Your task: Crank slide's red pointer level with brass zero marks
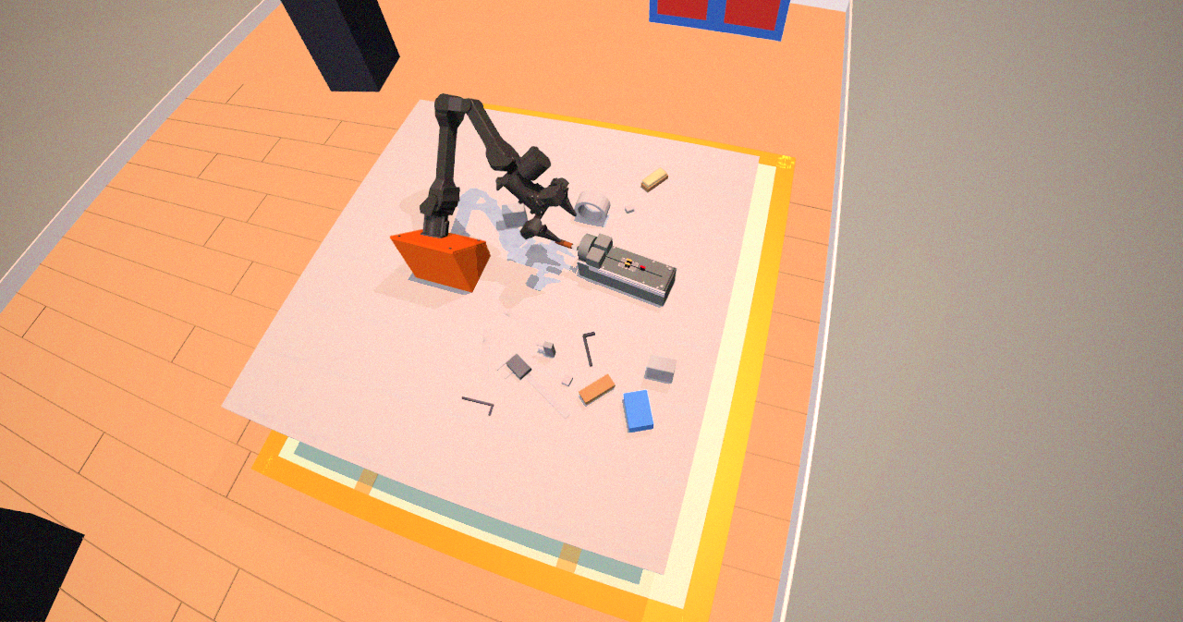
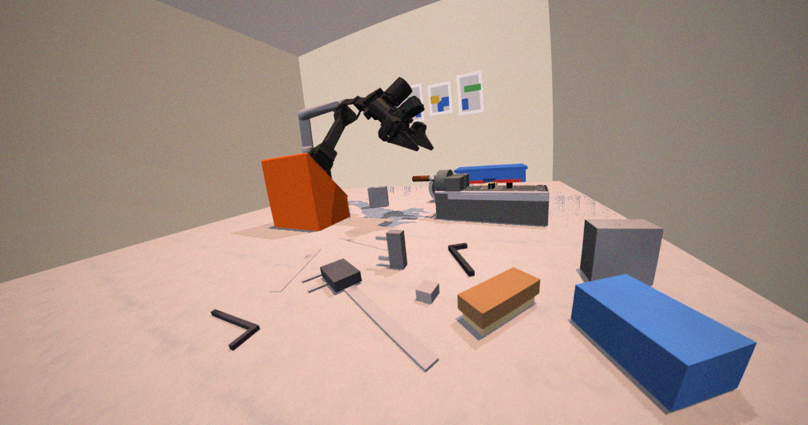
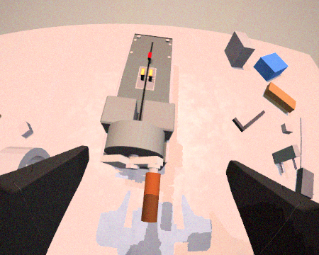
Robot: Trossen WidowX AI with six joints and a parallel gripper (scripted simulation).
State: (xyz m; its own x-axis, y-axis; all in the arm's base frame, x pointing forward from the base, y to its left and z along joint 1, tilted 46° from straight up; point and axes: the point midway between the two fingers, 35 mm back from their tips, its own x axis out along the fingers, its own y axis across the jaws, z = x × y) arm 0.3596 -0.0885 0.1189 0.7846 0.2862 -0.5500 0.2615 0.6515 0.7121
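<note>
The crank handle is 80 mm below my gripper tip and 20 mm behind it. The rest, counted from my gripper tip: red pointer: 200 mm ahead, 100 mm below, 30 mm to the right; then blue block: 410 mm to the right, 240 mm ahead, 170 mm below.
</note>
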